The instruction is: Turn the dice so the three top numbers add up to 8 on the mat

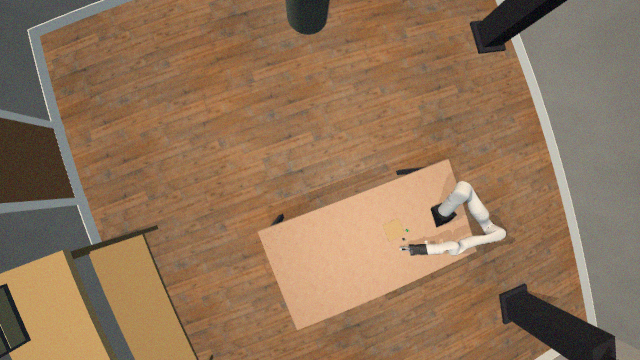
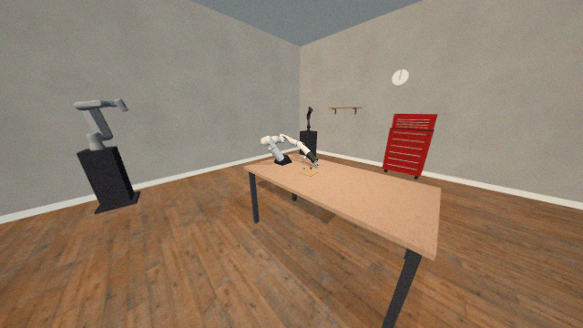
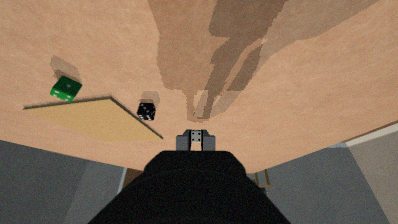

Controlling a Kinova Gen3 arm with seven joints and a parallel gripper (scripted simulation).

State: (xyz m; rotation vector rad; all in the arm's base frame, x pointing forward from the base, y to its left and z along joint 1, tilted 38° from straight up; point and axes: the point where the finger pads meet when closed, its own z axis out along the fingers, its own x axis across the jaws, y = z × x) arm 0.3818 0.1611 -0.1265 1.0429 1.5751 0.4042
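The black die is 60 mm to the right of my hand, 30 mm behind it and 20 mm below it. Also, from my hand: green die: 120 mm to the right, 80 mm behind, 20 mm below; tan mat: 150 mm to the right, 30 mm below, 30 mm ahead; white die: 10 mm below, 10 mm ahead.
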